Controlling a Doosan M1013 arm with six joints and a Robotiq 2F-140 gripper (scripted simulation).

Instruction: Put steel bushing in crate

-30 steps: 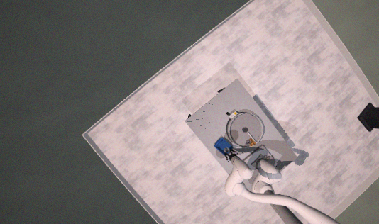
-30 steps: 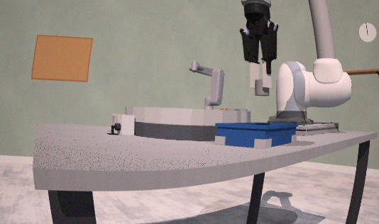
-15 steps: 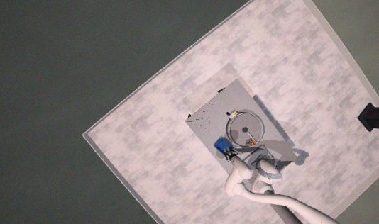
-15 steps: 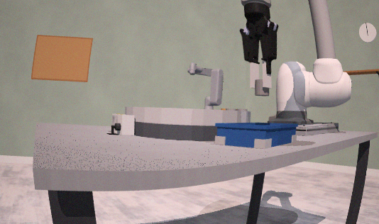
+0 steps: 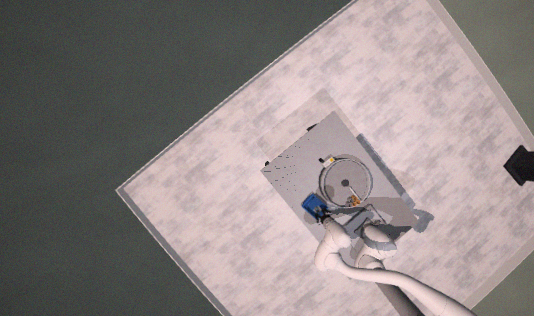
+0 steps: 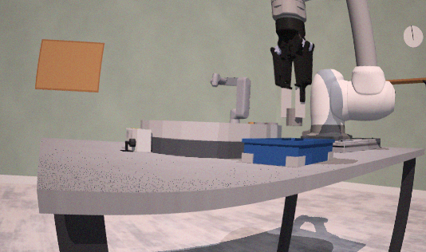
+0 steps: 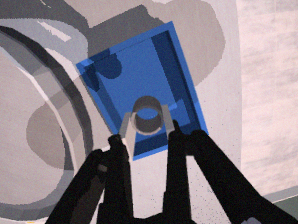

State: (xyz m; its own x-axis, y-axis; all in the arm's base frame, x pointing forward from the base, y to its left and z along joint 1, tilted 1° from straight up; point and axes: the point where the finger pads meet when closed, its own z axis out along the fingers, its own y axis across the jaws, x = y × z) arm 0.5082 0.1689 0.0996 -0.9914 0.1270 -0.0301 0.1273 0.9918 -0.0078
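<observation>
The blue crate is 110 mm below my hand. Also, from my hand: round grey turning table 40 mm behind, 330 mm to the right, 80 mm below.
</observation>
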